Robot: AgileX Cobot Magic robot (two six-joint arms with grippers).
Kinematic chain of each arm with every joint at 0, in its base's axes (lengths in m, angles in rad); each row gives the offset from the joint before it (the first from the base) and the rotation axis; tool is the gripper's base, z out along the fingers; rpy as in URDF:
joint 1: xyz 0 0 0.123 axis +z
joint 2: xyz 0 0 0 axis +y
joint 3: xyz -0.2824 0 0.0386 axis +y
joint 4: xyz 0.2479 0 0.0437 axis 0.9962 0 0.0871
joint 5: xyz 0 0 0 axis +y
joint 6: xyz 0.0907 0 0.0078 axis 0.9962 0 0.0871
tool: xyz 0 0 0 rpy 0 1.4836 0
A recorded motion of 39 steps. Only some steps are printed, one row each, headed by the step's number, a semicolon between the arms.
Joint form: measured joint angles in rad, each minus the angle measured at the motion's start. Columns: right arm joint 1, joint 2, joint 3, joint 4, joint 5, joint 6; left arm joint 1, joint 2, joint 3, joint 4, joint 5, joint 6.
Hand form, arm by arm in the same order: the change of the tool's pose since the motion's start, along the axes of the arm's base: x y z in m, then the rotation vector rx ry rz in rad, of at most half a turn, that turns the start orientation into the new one. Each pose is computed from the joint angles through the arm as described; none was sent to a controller.
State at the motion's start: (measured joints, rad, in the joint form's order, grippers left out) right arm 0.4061 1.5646 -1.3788 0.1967 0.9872 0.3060; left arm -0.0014 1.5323 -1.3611 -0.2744 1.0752 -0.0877
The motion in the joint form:
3: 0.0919 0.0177 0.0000 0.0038 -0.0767 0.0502; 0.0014 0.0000 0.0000 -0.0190 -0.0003 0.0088
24: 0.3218 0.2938 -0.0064 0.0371 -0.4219 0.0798; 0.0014 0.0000 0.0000 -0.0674 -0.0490 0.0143
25: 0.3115 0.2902 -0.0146 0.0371 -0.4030 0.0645; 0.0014 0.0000 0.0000 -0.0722 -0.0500 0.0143
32: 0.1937 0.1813 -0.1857 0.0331 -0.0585 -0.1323; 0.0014 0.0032 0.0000 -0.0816 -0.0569 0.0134
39: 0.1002 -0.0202 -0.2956 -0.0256 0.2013 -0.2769; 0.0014 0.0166 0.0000 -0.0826 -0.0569 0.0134
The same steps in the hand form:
3: -0.0058 0.0309 -0.0025 0.0458 -0.0327 0.0335; 0.0001 -0.0010 0.0004 -0.0154 -0.0024 -0.0047
24: 0.0010 0.1374 -0.0878 0.1081 -0.0655 0.1590; 0.0042 -0.0040 0.0034 -0.0598 -0.0504 0.0095
25: 0.0032 0.1342 -0.0849 0.0997 -0.0658 0.1653; 0.0043 -0.0043 0.0035 -0.0646 -0.0514 0.0103
32: 0.0113 0.0874 -0.0069 0.0110 -0.0905 0.2907; 0.0055 -0.0049 0.0030 -0.0741 -0.0545 0.0144
39: -0.0234 0.0244 0.0841 -0.0821 -0.2205 0.3683; 0.0083 -0.0049 -0.0013 -0.0750 -0.0411 0.0150

